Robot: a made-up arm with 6 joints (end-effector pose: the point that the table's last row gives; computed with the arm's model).
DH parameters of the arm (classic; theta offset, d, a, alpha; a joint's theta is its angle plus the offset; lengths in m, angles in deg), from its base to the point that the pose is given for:
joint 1: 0 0.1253 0 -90
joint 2: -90 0 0.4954 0
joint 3: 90 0.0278 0 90
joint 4: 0 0.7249 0 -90
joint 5: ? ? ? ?
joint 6: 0 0.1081 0 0
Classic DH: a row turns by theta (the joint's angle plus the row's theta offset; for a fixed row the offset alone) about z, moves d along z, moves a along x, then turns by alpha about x.
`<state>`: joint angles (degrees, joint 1 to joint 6).
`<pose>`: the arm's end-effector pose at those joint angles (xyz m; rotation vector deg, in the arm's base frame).
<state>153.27 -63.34 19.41 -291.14 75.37 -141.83</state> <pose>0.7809 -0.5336 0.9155 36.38 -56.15 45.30</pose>
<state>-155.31 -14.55 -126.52 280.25 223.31 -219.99</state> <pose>0.5148 0.1258 0.0938 37.71 -53.62 72.39</pose>
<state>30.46 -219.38 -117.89 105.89 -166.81 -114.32</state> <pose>0.4806 0.2874 0.3113 133.76 99.37 -29.50</pose>
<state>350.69 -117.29 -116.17 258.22 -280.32 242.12</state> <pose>0.1560 -0.1029 -0.5275 86.61 -13.79 24.04</pose>
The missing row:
joint 5: 0 0 0 90
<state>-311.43 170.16 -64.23 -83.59 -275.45 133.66</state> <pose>0.5810 0.5387 -0.5761 53.36 81.88 -7.18</pose>
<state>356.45 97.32 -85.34 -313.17 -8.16 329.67</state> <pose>0.6535 -0.0239 0.8781 6.95 5.27 12.30</pose>
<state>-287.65 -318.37 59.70 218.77 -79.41 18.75</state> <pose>0.2264 1.0226 0.2680 -137.65 -58.35 37.46</pose>
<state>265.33 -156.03 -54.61 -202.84 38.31 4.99</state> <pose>0.0321 -0.2680 -0.9926 98.26 -71.63 58.88</pose>
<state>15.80 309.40 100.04 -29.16 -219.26 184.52</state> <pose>0.1393 0.0337 0.8113 157.46 -13.60 -8.62</pose>
